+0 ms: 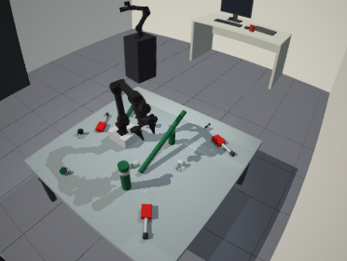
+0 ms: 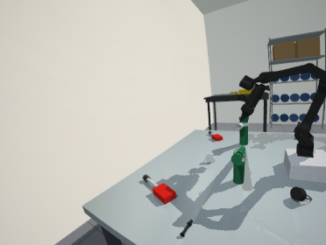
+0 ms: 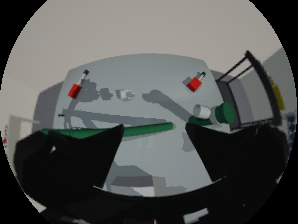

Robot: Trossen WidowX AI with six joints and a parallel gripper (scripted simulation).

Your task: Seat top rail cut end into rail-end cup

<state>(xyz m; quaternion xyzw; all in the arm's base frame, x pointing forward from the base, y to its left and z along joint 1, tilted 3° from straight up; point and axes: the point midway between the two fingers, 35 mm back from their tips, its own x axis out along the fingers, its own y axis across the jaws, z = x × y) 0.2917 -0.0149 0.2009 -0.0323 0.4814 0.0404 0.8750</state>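
Now: gripper tip 17 cm to the left of the rail-end cup, 8 cm above it and 6 cm short of it. From my gripper tip the other things lie so: black bolt (60 cm to the left, 23 cm below, 1 cm behind).
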